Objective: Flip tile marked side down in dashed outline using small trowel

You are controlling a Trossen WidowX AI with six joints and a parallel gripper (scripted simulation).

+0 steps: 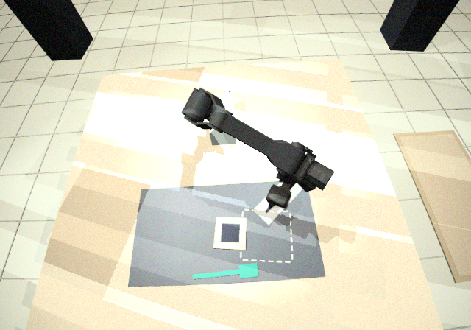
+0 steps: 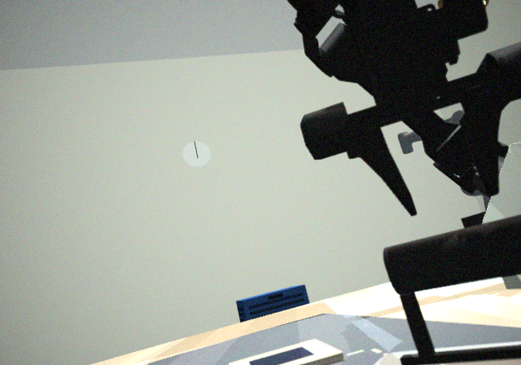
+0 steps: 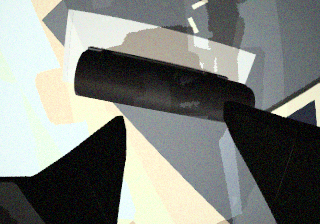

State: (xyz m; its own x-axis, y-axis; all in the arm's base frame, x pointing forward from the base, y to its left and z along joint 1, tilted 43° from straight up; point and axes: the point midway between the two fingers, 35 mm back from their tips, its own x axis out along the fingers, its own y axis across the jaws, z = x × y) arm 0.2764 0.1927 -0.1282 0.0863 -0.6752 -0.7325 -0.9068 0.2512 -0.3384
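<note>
Right now the trowel is 1 cm behind my gripper tip, 2 cm to the left of it and 7 cm below it. The rest, counted from my gripper tip: grey mat (12 cm ahead, 20 cm to the right, 13 cm below); arrow (26 cm ahead, 16 cm to the right, 10 cm below); tile (13 cm ahead, 17 cm to the right, 10 cm below).
</note>
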